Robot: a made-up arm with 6 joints.
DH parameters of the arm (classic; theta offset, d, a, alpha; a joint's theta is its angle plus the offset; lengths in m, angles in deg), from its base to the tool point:
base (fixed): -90 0.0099 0.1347 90
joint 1: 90 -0.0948 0.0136 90
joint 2: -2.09 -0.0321 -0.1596 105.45
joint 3: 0 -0.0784 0.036 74.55
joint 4: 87.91 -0.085 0.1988 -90
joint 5: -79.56 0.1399 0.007 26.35
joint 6: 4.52 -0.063 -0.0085 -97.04
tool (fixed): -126.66 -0.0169 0 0
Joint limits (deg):
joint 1: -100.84..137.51
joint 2: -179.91..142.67
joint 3: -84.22..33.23
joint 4: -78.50..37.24
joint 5: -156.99..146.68
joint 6: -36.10..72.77
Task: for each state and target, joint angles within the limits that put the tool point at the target. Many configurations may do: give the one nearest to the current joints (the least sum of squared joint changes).
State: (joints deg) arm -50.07 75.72 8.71 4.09 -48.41 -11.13
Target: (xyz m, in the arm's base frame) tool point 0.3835 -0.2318 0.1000
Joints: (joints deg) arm -38.40 95.73 25.27 15.66 -47.64 -14.61
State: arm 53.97 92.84 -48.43 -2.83 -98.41 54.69
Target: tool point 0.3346 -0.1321 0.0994
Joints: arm 60.16 81.00 -12.64 20.12 -94.26 56.92
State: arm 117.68 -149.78 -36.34 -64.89 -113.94 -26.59
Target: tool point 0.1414 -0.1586 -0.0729
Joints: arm 77.84 -130.85 -34.67 -75.39 -123.88 -22.34
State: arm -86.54 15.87 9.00 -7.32 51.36 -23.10
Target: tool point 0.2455 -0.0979 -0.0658
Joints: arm -91.89 14.93 -11.33 -23.17 51.41 -19.77
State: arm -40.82 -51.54 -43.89 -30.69 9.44 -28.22
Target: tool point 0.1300 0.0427 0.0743
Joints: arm -24.93 -40.07 -84.21 -49.28 0.03 -36.10
